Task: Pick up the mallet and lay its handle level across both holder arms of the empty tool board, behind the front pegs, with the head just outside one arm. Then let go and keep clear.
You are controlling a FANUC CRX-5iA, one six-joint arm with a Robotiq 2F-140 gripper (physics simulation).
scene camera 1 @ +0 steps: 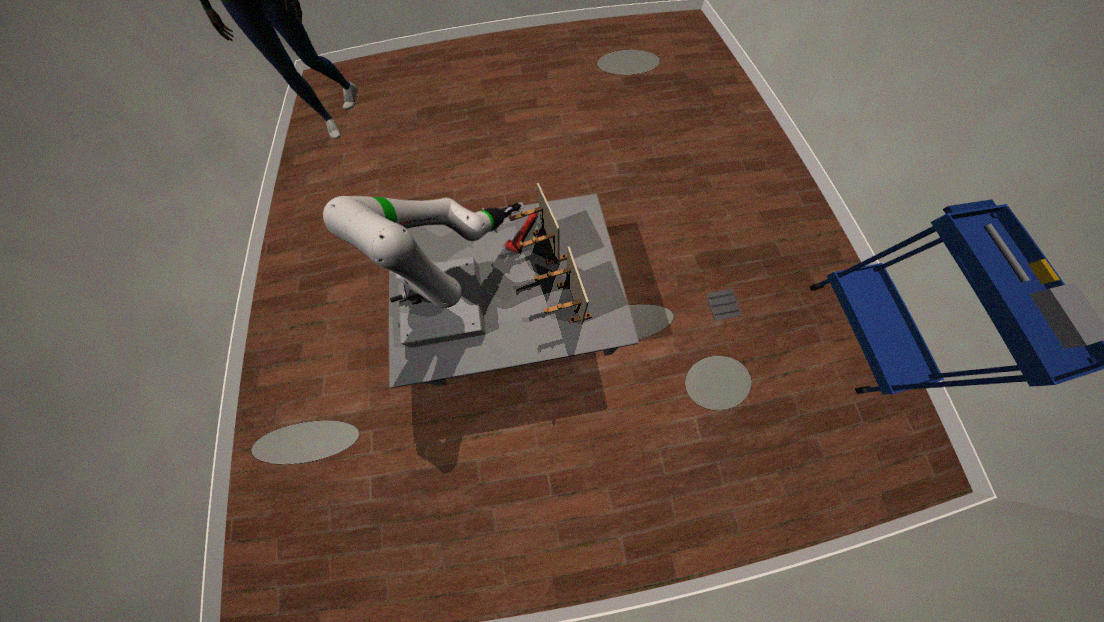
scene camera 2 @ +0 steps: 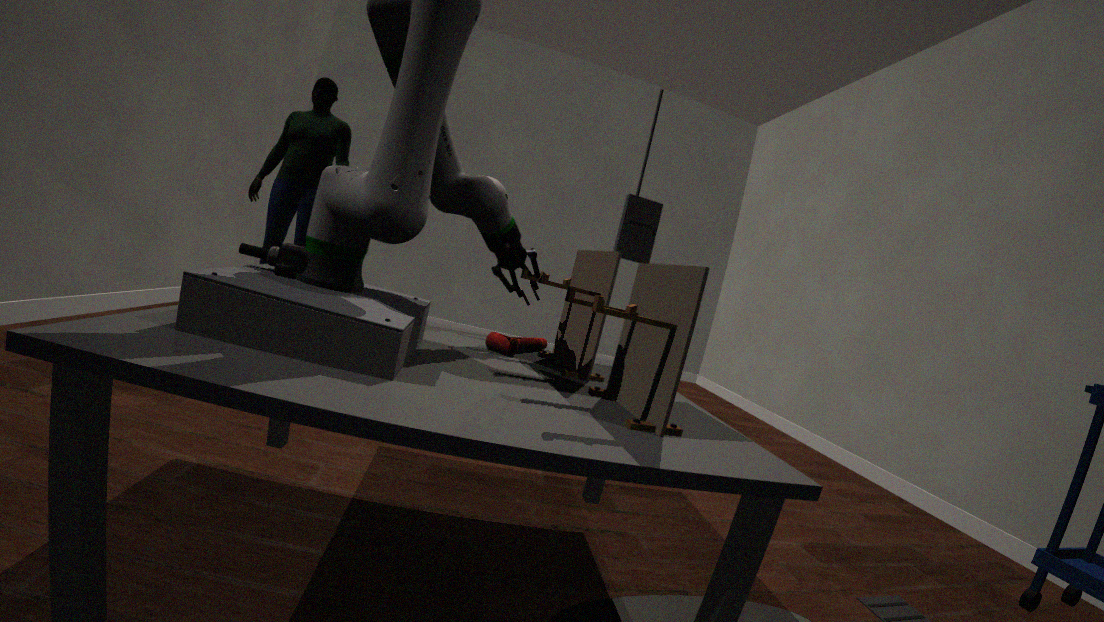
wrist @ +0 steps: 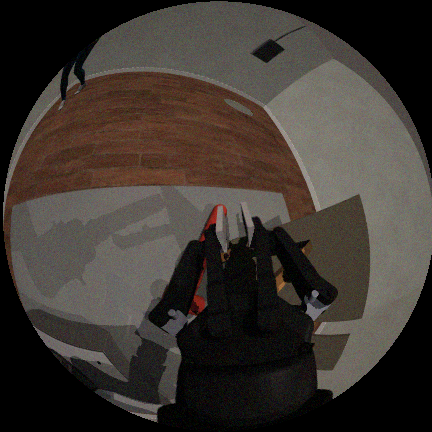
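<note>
The red mallet point(scene camera 1: 526, 231) point(scene camera 2: 502, 342) point(wrist: 198, 303) lies on the table beside the far tool board point(scene camera 1: 548, 208) point(wrist: 337, 250). My gripper point(scene camera 1: 517, 207) point(scene camera 2: 533, 299) point(wrist: 232, 212) is above the table near the tip of the far board's outer holder arm. Its fingers are close together with a narrow gap, and I see nothing held in it. In the wrist view the left finger hides part of the mallet's handle. The near tool board point(scene camera 1: 577, 284) point(scene camera 2: 668, 347) stands beside it. I see no tool on either board's holder arms. Dark shading hides the arm near the finger bases.
The grey table point(scene camera 1: 610, 328) point(scene camera 2: 463, 417) carries the robot's base block point(scene camera 1: 444, 320) point(scene camera 2: 293, 328). Both boards stand upright, with arms reaching towards the robot. A person point(scene camera 1: 297, 65) point(scene camera 2: 315, 139) is beyond the table. A blue cart point(scene camera 1: 888, 332) stands off to the right.
</note>
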